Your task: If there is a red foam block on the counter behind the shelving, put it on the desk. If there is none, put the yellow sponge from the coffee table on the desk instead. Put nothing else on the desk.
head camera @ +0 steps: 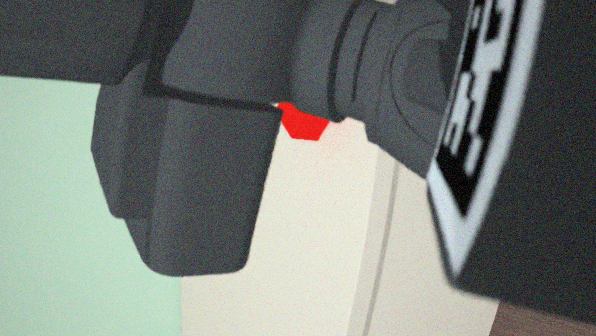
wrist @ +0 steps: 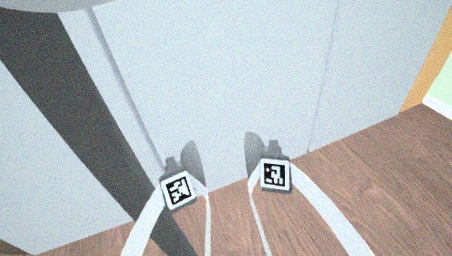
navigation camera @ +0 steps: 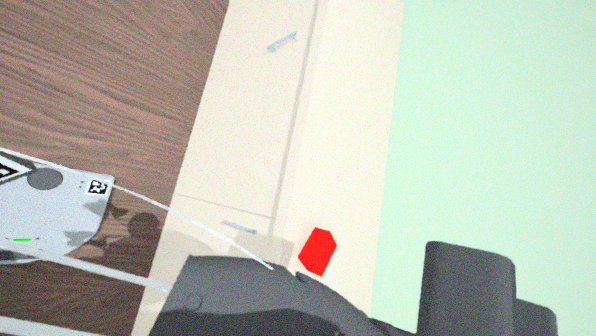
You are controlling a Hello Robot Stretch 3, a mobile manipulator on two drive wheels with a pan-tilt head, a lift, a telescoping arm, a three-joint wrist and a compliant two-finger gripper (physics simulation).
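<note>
A red foam block (head camera: 304,125) (navigation camera: 318,251) sits on the cream counter (head camera: 310,210) (navigation camera: 350,125). In the head view its upper part is hidden behind my dark wrist parts; in the navigation view it lies close beside them, near the counter's wall side. My gripper (wrist: 222,153) is partly open in the wrist view, with a gap between its two fingertips and no object between them. It points at a pale, upright panelled surface, and the block does not show in that view. The yellow sponge, the coffee table and the desk do not show.
A green wall (head camera: 50,175) (navigation camera: 490,125) runs behind the counter. Drawer fronts with handles (navigation camera: 282,41) face the wooden floor (navigation camera: 100,75) (wrist: 380,200). My base (navigation camera: 60,215) stands beside them. In the wrist view, a dark strip (wrist: 65,90) crosses in front of pale panels (wrist: 225,75).
</note>
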